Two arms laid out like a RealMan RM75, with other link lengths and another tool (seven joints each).
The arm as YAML. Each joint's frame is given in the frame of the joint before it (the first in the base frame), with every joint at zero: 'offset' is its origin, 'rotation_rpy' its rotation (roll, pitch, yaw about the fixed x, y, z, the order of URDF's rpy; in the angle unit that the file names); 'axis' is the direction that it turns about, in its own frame. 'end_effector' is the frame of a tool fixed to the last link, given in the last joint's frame.
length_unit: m
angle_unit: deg
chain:
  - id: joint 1
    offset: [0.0, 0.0, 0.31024]
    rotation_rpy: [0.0, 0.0, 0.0]
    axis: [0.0, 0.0, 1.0]
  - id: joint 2
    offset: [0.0, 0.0, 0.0]
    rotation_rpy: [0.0, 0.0, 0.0]
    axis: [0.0, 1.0, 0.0]
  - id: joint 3
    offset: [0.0, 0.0, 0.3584]
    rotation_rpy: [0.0, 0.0, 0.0]
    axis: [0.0, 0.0, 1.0]
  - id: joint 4
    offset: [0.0, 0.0, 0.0]
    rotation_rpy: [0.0, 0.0, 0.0]
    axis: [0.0, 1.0, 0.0]
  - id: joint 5
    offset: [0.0, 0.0, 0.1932]
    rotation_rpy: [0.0, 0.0, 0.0]
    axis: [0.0, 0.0, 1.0]
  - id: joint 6
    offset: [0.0, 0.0, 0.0]
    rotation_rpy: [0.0, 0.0, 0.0]
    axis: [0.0, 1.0, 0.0]
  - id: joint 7
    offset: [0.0, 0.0, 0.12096]
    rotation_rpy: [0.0, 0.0, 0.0]
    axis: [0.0, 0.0, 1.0]
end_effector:
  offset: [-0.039, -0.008, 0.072]
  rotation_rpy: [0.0, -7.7, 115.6]
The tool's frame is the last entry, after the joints.
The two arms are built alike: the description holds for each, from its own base.
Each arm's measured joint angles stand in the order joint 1, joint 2, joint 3, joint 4, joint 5, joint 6, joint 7.
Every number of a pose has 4 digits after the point. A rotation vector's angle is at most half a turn.
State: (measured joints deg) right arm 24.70 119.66 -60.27 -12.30 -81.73 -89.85 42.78; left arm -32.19 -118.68 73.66 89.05 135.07 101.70 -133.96
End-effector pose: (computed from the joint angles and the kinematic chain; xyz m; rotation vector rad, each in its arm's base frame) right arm 0.2798 0.3210 -0.0431 1.0022 -2.4022 -1.0167; left arm -0.2730 0.3554 0.0056 -2.1244 2.2190 0.5337
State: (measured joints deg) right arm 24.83 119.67 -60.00 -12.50 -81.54 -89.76 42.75; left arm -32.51 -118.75 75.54 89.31 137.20 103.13 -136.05
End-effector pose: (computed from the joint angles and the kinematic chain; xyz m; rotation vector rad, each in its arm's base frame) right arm 0.2789 0.3232 -0.0417 1.0049 -2.3982 -1.0284; left arm -0.2764 0.3499 0.0044 2.1325 -2.1923 -0.5637
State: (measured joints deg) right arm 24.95 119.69 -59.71 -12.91 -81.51 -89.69 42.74; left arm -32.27 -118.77 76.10 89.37 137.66 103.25 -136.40
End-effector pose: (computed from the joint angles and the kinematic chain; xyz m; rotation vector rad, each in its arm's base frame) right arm 0.2778 0.3253 -0.0402 1.0128 -2.3930 -1.0384; left arm -0.2787 0.3477 0.0038 2.1286 -2.1777 -0.5695
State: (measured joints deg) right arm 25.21 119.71 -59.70 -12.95 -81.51 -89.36 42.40; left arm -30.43 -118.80 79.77 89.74 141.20 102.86 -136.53
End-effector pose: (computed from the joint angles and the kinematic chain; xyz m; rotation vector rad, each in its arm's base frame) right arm 0.2767 0.3271 -0.0408 1.0251 -2.3926 -1.0419; left arm -0.2959 0.3375 0.0016 2.0679 -2.1257 -0.6284
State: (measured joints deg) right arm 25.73 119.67 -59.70 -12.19 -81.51 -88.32 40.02; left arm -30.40 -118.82 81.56 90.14 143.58 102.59 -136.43
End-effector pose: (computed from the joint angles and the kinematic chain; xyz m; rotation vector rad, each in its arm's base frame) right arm 0.2768 0.3290 -0.0438 1.0700 -2.3956 -1.0584; left arm -0.2998 0.3383 0.0022 2.0149 -2.1205 -0.6746
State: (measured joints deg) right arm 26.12 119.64 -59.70 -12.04 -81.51 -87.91 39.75; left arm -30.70 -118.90 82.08 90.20 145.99 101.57 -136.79
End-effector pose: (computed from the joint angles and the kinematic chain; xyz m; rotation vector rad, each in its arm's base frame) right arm 0.2759 0.3314 -0.0446 1.0803 -2.3974 -1.0593; left arm -0.3020 0.3443 0.0045 1.9975 -2.1127 -0.7389
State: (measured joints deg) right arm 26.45 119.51 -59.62 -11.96 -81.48 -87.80 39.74; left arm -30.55 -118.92 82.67 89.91 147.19 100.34 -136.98
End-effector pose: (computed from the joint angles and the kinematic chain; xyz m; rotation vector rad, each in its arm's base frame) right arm 0.2751 0.3336 -0.0437 1.0857 -2.3965 -1.0606; left arm -0.3050 0.3471 0.0043 1.9920 -2.1077 -0.7740
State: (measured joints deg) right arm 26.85 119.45 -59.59 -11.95 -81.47 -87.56 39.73; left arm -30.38 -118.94 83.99 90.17 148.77 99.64 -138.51
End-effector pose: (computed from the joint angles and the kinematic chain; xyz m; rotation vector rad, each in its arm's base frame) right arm 0.2736 0.3363 -0.0436 1.0936 -2.3957 -1.0608; left arm -0.3072 0.3474 0.0042 1.9883 -2.0847 -0.8169
